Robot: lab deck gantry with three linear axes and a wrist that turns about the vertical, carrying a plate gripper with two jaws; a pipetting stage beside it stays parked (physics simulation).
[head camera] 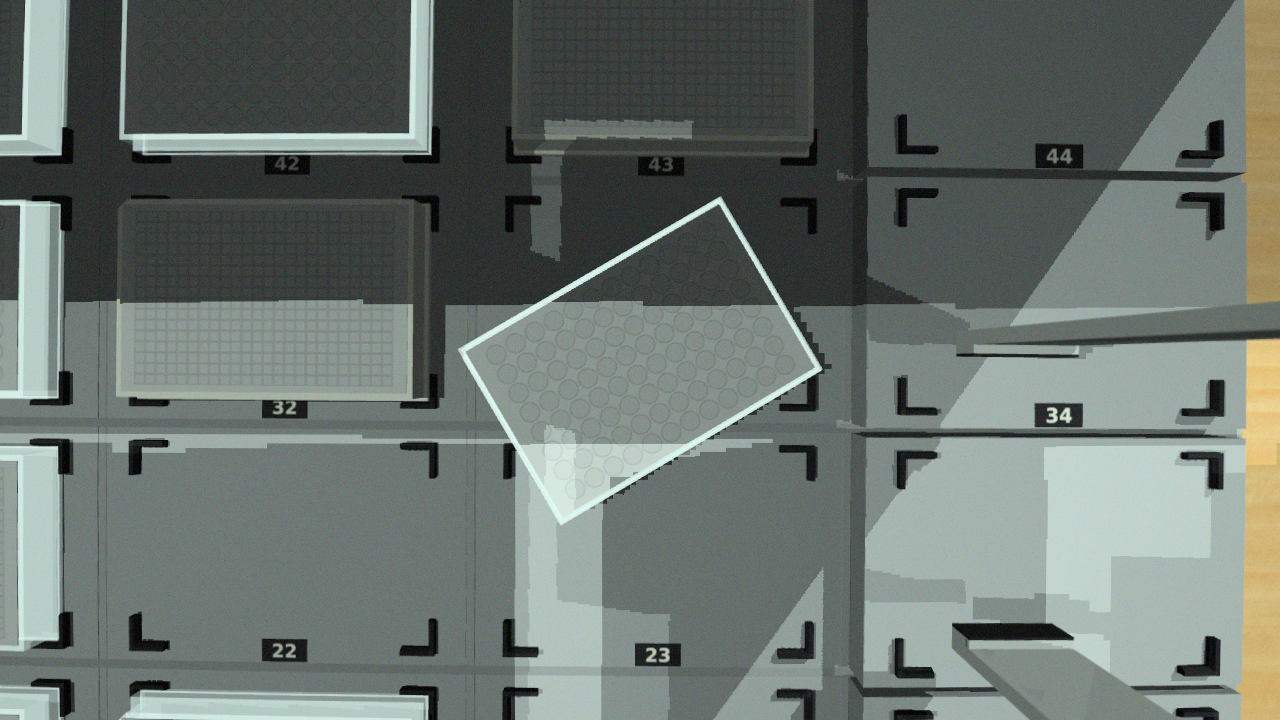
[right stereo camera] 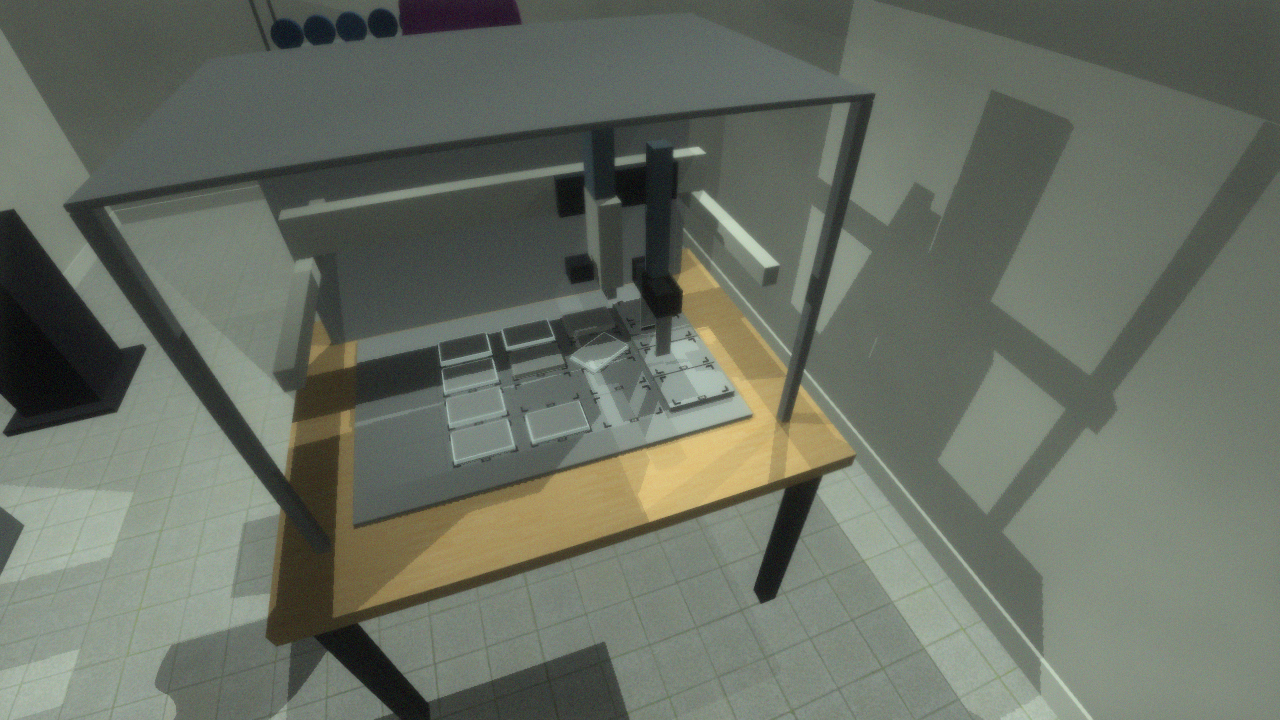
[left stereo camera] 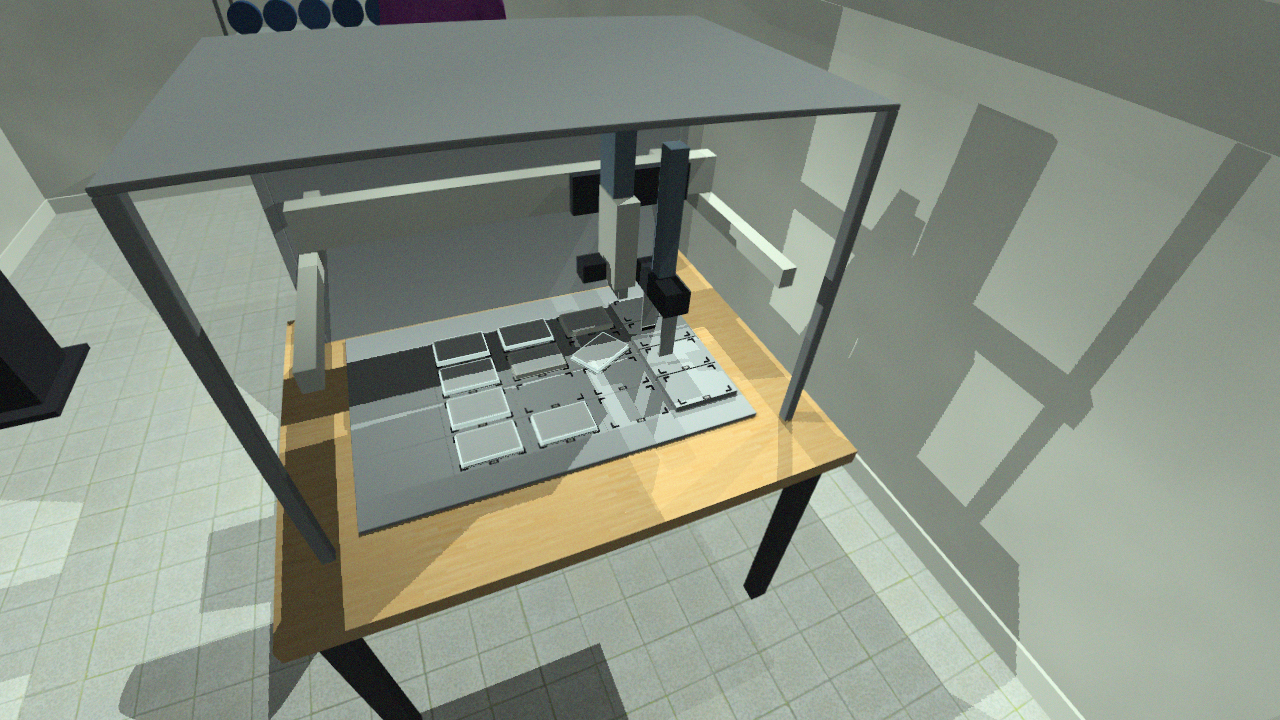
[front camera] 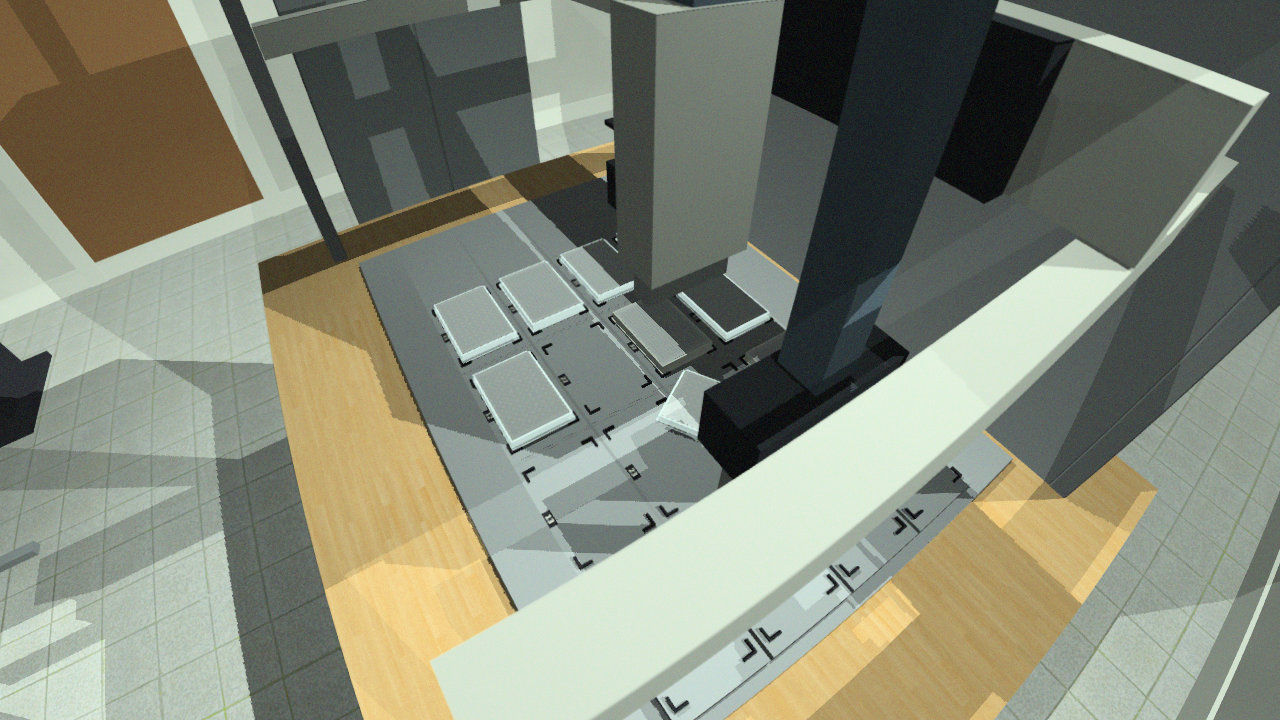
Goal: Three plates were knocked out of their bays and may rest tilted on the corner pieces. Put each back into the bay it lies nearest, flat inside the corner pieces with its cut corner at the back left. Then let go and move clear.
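Where they show: gripper, between the fingertips: [head camera: 1004, 490] [right stereo camera: 654, 340] [left stereo camera: 656, 341]; robot's base, origin of its link: [right stereo camera: 455, 466] [left stereo camera: 462, 469] [front camera: 434, 311].
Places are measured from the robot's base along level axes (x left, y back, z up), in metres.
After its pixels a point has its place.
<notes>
A clear round-well plate [front camera: 687, 402] {x 0.207, y -0.355, z 0.017 m} [head camera: 640, 358] {x 0.233, y -0.383, z 0.016 m} [left stereo camera: 600, 351] {x 0.227, y -0.382, z 0.016 m} [right stereo camera: 598, 352] {x 0.225, y -0.378, z 0.016 m} lies turned askew over bay 33, with its front left corner reaching into bay 23. Its cut corner and any tilt cannot be made out. A beige plate [front camera: 653, 333] {x 0.240, y -0.234, z 0.014 m} [head camera: 264, 344] {x 0.238, y -0.229, z 0.014 m} [left stereo camera: 539, 361] {x 0.244, y -0.232, z 0.014 m} lies square in bay 32. A white plate [head camera: 40, 300] {x 0.256, y -0.126, z 0.008 m} [left stereo camera: 468, 377] {x 0.247, y -0.062, z 0.014 m} [right stereo camera: 469, 376] {x 0.247, y -0.064, z 0.014 m} sits in the bay left of it, partly cut off in the head view. My gripper [head camera: 1014, 490] {x 0.187, y -0.513, z 0.045 m} [left stereo camera: 666, 347] {x 0.187, y -0.513, z 0.045 m} [right stereo camera: 663, 347] {x 0.187, y -0.513, z 0.045 m} is open and empty, right of the askew plate, above bays 34 and 24. Its jaws are hidden in the front view.
Other plates stand in bay 42 [head camera: 273, 71] {x 0.351, y -0.231, z 0.014 m}, in bay 43 [head camera: 662, 67] {x 0.353, y -0.392, z 0.014 m}, in the left column and in the front row [front camera: 525, 398] {x 0.045, y -0.239, z 0.014 m} [left stereo camera: 564, 422] {x 0.037, y -0.228, z 0.014 m}. The pipetting stage [front camera: 702, 134] [left stereo camera: 619, 241] hangs behind my gripper. A pale rail [front camera: 805, 492] {x 0.017, y -0.621, z 0.400 m} crosses the front view.
</notes>
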